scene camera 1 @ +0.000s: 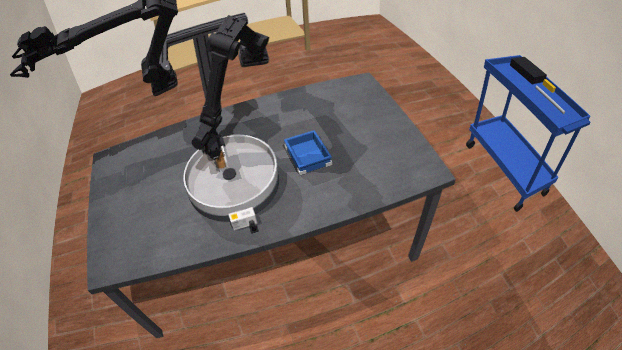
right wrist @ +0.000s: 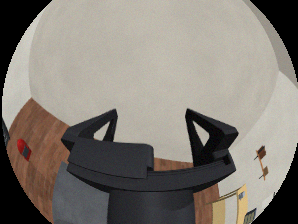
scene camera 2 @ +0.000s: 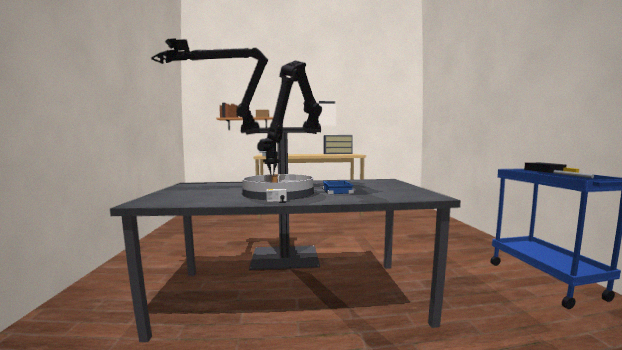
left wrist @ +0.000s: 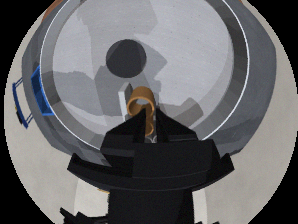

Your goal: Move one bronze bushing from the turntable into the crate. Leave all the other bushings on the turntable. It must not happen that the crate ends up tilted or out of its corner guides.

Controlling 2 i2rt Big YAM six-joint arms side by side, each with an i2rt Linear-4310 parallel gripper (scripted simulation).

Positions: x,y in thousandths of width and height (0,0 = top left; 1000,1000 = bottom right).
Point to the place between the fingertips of my left gripper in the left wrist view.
505,502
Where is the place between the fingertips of my right gripper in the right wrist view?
At 508,502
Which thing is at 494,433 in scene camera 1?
A blue crate.
